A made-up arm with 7 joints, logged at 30 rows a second.
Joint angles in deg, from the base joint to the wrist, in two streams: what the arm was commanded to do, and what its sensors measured. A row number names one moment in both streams.
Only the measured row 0 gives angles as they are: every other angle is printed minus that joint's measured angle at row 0.
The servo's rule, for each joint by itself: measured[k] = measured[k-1] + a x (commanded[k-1-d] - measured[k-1]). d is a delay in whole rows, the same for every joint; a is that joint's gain. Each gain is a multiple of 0.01, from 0.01 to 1. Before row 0 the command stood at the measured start. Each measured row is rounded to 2 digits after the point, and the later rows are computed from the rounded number. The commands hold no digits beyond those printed.
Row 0, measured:
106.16, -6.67, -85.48, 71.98, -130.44, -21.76, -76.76
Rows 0 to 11, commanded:
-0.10, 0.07, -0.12, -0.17, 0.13, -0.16, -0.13
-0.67, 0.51, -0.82, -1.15, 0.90, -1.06, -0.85
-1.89, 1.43, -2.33, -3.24, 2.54, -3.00, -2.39
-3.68, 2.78, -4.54, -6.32, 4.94, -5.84, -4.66
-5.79, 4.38, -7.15, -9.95, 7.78, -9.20, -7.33
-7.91, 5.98, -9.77, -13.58, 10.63, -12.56, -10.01
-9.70, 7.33, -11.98, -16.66, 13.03, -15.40, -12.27
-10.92, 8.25, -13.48, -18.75, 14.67, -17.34, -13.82
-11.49, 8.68, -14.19, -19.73, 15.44, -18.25, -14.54
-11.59, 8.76, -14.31, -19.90, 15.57, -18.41, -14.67
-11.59, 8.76, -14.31, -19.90, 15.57, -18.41, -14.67
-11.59, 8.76, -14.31, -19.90, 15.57, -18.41, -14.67
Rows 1 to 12, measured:
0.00, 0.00, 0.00, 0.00, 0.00, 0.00, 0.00
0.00, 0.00, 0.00, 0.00, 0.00, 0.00, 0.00
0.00, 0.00, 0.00, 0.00, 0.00, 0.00, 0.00
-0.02, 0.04, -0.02, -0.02, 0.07, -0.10, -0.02
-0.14, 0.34, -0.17, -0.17, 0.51, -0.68, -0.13
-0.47, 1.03, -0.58, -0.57, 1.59, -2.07, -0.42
-1.08, 2.13, -1.33, -1.32, 3.37, -4.33, -0.97
-1.97, 3.55, -2.44, -2.44, 5.71, -7.25, -1.80
-3.10, 5.08, -3.83, -3.89, 8.32, -10.44, -2.87
-4.35, 6.50, -5.38, -5.55, 10.82, -13.42, -4.09
-5.60, 7.60, -6.92, -7.27, 12.86, -15.77, -5.35
-6.72, 8.28, -8.30, -8.89, 14.23, -17.26, -6.54
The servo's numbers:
d 3
a 0.19 0.63 0.19 0.13 0.53 0.60 0.13

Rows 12 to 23, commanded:
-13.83, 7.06, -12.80, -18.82, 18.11, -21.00, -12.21
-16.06, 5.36, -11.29, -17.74, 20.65, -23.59, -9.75
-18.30, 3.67, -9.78, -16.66, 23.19, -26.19, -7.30
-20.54, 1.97, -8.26, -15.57, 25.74, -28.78, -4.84
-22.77, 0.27, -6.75, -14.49, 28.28, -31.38, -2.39
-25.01, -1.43, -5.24, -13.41, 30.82, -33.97, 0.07
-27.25, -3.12, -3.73, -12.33, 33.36, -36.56, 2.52
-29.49, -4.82, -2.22, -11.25, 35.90, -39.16, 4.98
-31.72, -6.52, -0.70, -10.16, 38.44, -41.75, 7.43
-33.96, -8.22, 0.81, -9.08, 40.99, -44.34, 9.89
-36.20, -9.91, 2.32, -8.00, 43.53, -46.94, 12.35
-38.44, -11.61, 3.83, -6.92, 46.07, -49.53, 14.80
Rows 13 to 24, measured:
-7.65, 8.58, -9.44, -10.32, 14.94, -17.95, -7.60
-8.40, 8.69, -10.37, -11.57, 15.27, -18.23, -8.52
-9.01, 8.73, -11.12, -12.65, 15.43, -18.34, -9.32
-9.93, 7.68, -11.44, -13.45, 16.85, -19.94, -9.70
-11.09, 6.22, -11.41, -14.01, 18.86, -22.13, -9.71
-12.46, 4.61, -11.10, -14.35, 21.15, -24.57, -9.40
-14.00, 2.95, -10.56, -14.51, 23.58, -27.10, -8.81
-15.67, 1.26, -9.84, -14.51, 26.07, -29.67, -7.98
-17.44, -0.43, -8.97, -14.37, 28.59, -32.25, -6.93
-19.30, -2.12, -7.97, -14.10, 31.12, -34.84, -5.70
-21.24, -3.82, -6.88, -13.73, 33.65, -37.43, -4.31
-23.23, -5.52, -5.71, -13.27, 36.19, -40.02, -2.78

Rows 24 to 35, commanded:
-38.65, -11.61, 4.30, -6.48, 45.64, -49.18, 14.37
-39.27, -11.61, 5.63, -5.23, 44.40, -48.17, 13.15
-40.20, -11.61, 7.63, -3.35, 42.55, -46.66, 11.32
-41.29, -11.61, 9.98, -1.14, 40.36, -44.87, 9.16
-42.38, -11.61, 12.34, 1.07, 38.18, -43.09, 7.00
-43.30, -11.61, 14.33, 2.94, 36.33, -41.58, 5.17
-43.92, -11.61, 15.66, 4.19, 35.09, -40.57, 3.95
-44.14, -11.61, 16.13, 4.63, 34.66, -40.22, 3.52
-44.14, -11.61, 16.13, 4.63, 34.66, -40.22, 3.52
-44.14, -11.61, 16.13, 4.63, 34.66, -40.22, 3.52
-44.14, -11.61, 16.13, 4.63, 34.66, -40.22, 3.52
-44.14, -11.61, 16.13, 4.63, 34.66, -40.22, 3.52
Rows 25 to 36, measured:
-25.27, -7.22, -4.47, -12.73, 38.73, -42.61, -1.13
-27.35, -8.91, -3.18, -12.12, 41.27, -45.21, 0.62
-29.46, -10.61, -1.85, -11.44, 43.81, -47.80, 2.46
-31.21, -11.24, -0.68, -10.80, 44.78, -48.63, 4.01
-32.74, -11.47, 0.52, -10.08, 44.58, -48.35, 5.20
-34.16, -11.56, 1.87, -9.21, 43.50, -47.34, 6.00
-35.51, -11.59, 3.41, -8.16, 41.84, -45.86, 6.41
-36.82, -11.60, 5.11, -6.96, 39.90, -44.20, 6.49
-38.05, -11.61, 6.86, -5.67, 38.01, -42.63, 6.32
-39.17, -11.61, 8.53, -4.39, 36.46, -41.39, 6.01
-40.11, -11.61, 9.97, -3.22, 35.51, -40.69, 5.69
-40.88, -11.61, 11.14, -2.20, 35.06, -40.41, 5.41

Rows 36 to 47, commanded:
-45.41, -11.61, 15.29, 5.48, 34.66, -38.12, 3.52
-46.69, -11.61, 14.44, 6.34, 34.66, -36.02, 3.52
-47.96, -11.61, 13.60, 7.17, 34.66, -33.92, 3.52
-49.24, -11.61, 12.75, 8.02, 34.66, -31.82, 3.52
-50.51, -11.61, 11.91, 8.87, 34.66, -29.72, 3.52
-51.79, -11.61, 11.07, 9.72, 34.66, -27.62, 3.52
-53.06, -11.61, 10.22, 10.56, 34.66, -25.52, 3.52
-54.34, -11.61, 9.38, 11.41, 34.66, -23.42, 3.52
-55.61, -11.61, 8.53, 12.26, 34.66, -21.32, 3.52
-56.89, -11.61, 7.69, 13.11, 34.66, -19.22, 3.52
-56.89, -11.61, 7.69, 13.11, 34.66, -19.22, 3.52
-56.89, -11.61, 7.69, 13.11, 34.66, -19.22, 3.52
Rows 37 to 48, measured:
-41.50, -11.61, 12.09, -1.31, 34.85, -40.30, 5.16
-42.00, -11.61, 12.86, -0.54, 34.75, -40.25, 4.95
-42.41, -11.61, 13.48, 0.13, 34.70, -40.23, 4.76
-42.98, -11.61, 13.82, 0.83, 34.68, -38.96, 4.60
-43.68, -11.61, 13.94, 1.55, 34.67, -37.20, 4.46
-44.49, -11.61, 13.88, 2.28, 34.66, -35.23, 4.34
-45.39, -11.61, 13.67, 3.03, 34.66, -33.18, 4.23
-46.36, -11.61, 13.34, 3.79, 34.66, -31.10, 4.14
-47.39, -11.61, 12.91, 4.56, 34.66, -29.01, 4.06
-48.47, -11.61, 12.40, 5.34, 34.66, -26.92, 3.99
-49.59, -11.61, 11.83, 6.13, 34.66, -24.82, 3.93
-50.73, -11.61, 11.20, 6.93, 34.66, -22.72, 3.88

